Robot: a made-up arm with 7 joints. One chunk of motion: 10 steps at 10 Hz.
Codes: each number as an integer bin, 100 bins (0 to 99) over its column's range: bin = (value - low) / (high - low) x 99, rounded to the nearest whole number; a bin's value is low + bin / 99 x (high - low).
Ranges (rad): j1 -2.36..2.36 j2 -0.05..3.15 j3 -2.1..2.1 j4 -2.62..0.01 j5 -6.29..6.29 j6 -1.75..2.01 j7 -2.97..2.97
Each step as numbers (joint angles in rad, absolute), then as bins.
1 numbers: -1.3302 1.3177 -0.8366 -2.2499 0.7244 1.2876 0.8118
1 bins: 22 42 30 14 55 80 63
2 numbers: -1.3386 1.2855 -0.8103 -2.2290 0.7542 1.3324 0.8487
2 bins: 21 41 30 15 55 81 64
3 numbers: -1.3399 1.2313 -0.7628 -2.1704 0.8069 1.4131 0.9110
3 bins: 21 40 32 17 56 83 65
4 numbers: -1.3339 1.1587 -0.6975 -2.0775 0.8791 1.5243 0.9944
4 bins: 22 37 33 20 56 86 66
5 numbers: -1.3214 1.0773 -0.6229 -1.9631 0.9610 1.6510 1.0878
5 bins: 22 35 35 25 57 90 68
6 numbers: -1.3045 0.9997 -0.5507 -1.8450 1.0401 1.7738 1.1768
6 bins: 22 32 37 29 58 93 69
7 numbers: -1.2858 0.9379 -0.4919 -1.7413 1.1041 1.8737 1.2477
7 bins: 23 31 38 33 58 95 70
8 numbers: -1.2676 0.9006 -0.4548 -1.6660 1.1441 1.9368 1.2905
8 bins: 23 29 39 36 59 97 71
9 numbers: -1.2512 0.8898 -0.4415 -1.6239 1.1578 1.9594 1.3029
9 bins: 23 29 39 37 59 98 71
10 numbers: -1.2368 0.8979 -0.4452 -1.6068 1.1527 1.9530 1.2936
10 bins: 24 29 39 38 59 97 71
